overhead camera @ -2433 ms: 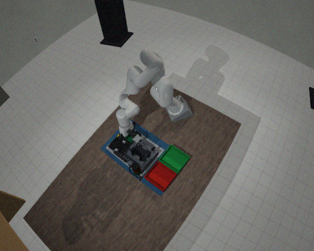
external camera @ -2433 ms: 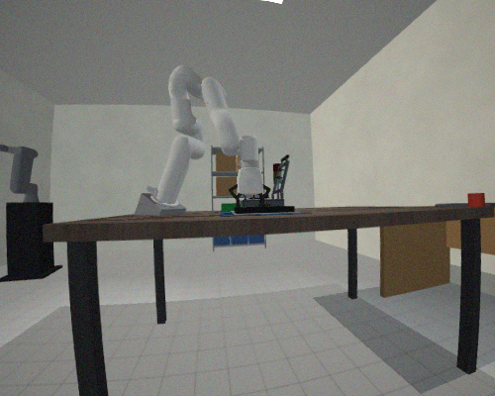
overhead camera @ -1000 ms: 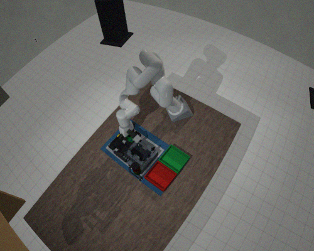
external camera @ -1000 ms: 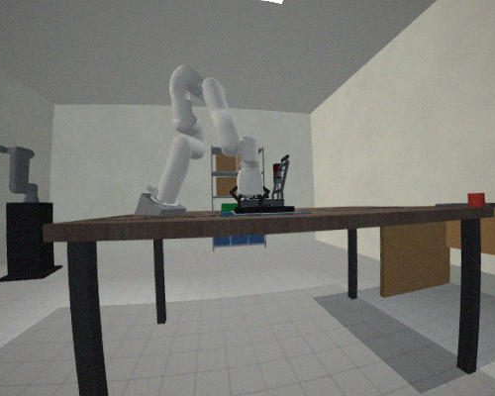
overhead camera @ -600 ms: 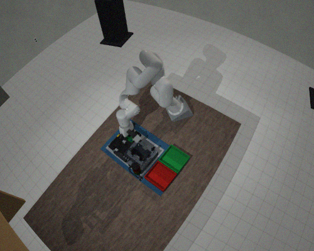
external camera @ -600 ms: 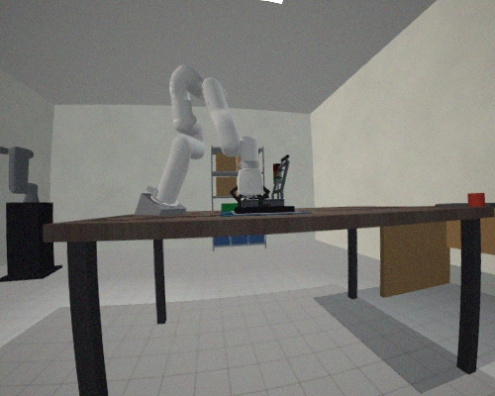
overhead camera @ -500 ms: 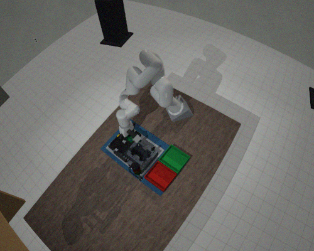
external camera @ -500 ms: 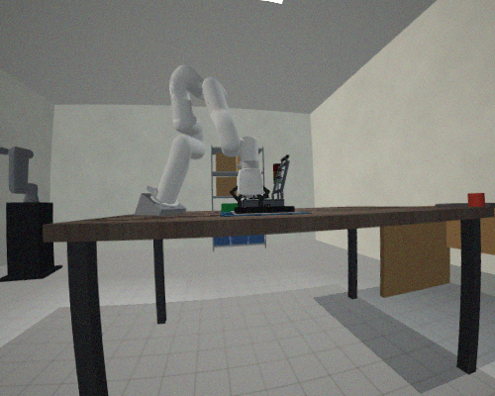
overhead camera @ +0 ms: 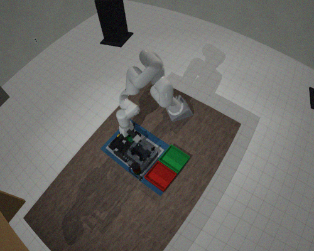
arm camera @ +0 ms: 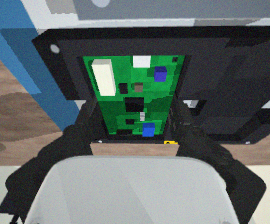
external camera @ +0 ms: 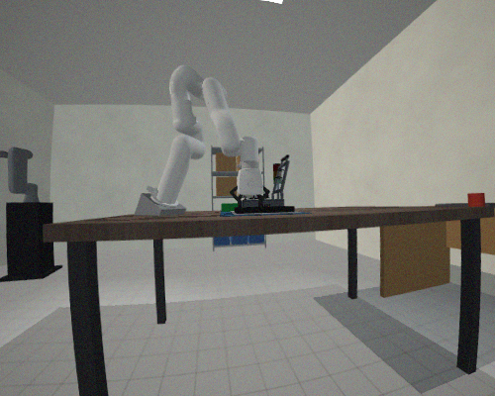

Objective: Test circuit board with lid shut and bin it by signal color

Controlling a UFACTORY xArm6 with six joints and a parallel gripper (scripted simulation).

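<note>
The green circuit board lies right at my hand. Round my hand: tester lid (220 mm ahead, 120 mm to the left, 160 mm above); tester plate (110 mm ahead, 150 mm to the left, 50 mm above); black latch block (60 mm ahead, 220 mm to the left, 60 mm above).
</note>
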